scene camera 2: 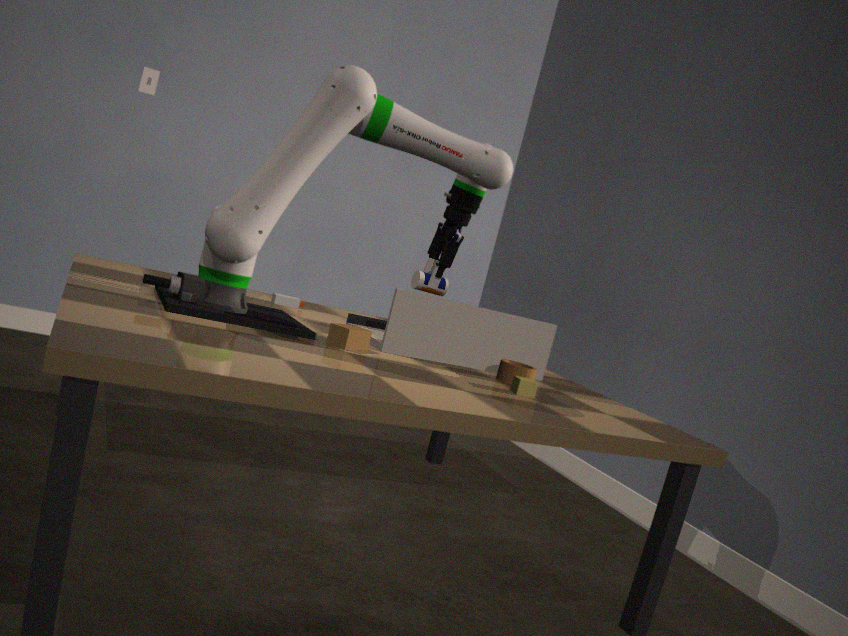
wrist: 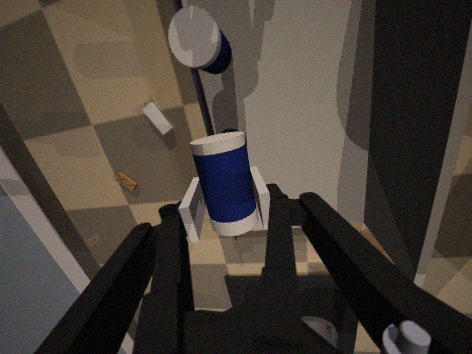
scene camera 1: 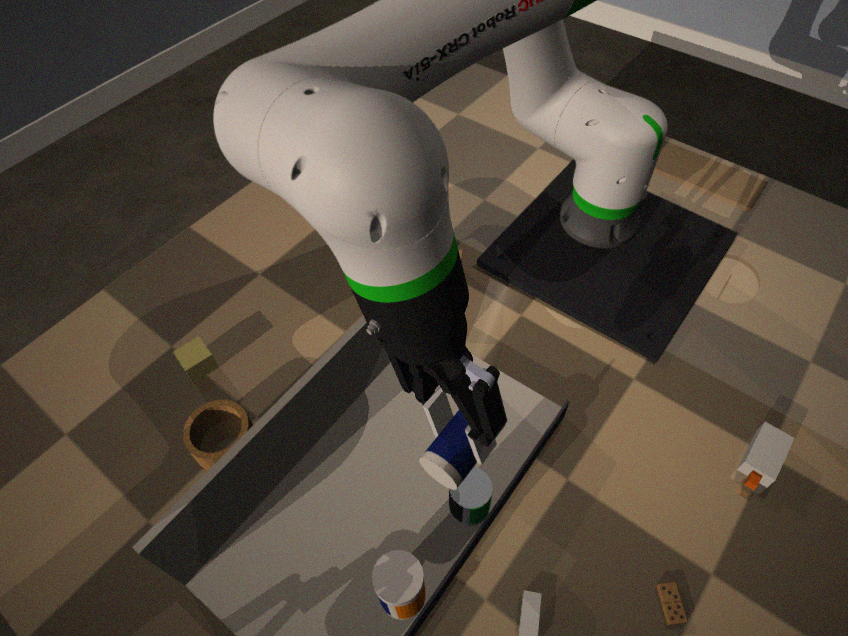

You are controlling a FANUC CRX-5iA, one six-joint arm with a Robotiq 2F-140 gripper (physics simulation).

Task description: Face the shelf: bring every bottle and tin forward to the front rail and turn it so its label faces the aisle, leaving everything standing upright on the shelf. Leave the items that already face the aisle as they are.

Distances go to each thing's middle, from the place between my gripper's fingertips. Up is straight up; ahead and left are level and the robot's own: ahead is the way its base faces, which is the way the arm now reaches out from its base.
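Counted from my gripper, the shelf back wall (scene camera 1: 203,519) is 22 cm to the right, 5 cm ahead and 10 cm below. The grey shelf tray (scene camera 1: 307,552) is 18 cm below my gripper, 6 cm ahead of it and 8 cm to the right of it. The shelf front rail (scene camera 1: 433,600) is 6 cm ahead of my gripper, 5 cm to the left of it and 16 cm below it. As for the grey shelf (scene camera 1: 288,524), I see my gripper 6 cm short of it, 9 cm to the left of it and 10 cm above it.
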